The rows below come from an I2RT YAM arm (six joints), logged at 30 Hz.
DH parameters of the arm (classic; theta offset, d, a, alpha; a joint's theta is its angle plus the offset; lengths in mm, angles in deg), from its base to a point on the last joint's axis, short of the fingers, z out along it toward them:
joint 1: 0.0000 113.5 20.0 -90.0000
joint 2: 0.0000 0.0 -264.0 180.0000
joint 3: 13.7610 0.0 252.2 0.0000
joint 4: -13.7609 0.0 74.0 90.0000
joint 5: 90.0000 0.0 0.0 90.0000
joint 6: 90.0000 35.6 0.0 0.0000
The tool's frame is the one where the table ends.
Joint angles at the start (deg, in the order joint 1, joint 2, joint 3, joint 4, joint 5, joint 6):
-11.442, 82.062, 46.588, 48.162, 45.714, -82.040
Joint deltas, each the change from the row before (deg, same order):
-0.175, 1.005, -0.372, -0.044, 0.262, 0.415
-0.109, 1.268, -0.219, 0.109, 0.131, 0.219
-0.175, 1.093, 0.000, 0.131, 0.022, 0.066
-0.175, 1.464, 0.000, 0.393, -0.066, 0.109
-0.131, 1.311, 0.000, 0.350, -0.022, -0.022
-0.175, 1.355, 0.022, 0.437, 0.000, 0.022
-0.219, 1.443, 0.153, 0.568, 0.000, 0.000
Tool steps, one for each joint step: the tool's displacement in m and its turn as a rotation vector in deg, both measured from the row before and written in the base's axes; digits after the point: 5 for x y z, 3 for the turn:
0.00233, -0.00157, -0.00743, 0.555, 1.033, -0.371
0.00329, -0.00136, -0.00769, 0.417, 1.160, -0.210
0.00289, -0.00162, -0.00554, 0.235, 0.885, -0.189
0.00380, -0.00179, -0.00714, 0.270, 0.957, -0.099
0.00327, -0.00147, -0.00649, 0.188, 0.959, -0.111
0.00319, -0.00174, -0.00654, 0.202, 0.857, -0.173
0.00343, -0.00208, -0.00617, 0.156, 0.705, -0.219

